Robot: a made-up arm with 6 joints. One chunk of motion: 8 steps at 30 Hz.
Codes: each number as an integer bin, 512 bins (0 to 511) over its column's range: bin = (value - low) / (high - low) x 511, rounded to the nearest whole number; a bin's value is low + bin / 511 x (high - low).
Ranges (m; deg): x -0.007..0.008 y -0.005..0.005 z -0.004..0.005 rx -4..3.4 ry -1.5..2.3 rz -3.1..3
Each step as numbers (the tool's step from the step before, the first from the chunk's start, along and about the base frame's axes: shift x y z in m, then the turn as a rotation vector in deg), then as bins.
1 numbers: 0.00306 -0.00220 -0.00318 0.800 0.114 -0.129
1 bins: 343 143 47 331 217 249
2 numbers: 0.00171 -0.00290 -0.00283 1.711 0.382 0.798
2 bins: 297 107 66 394 253 327
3 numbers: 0.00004 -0.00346 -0.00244 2.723 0.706 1.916
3 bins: 240 79 89 464 297 420
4 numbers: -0.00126 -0.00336 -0.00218 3.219 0.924 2.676
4 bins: 196 84 103 499 326 484
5 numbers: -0.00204 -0.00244 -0.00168 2.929 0.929 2.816
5 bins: 169 131 132 478 327 496
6 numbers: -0.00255 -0.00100 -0.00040 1.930 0.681 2.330
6 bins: 152 204 204 409 293 455
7 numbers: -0.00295 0.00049 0.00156 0.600 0.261 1.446
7 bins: 138 281 316 318 237 381
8 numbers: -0.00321 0.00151 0.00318 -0.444 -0.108 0.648
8 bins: 129 333 408 246 187 314
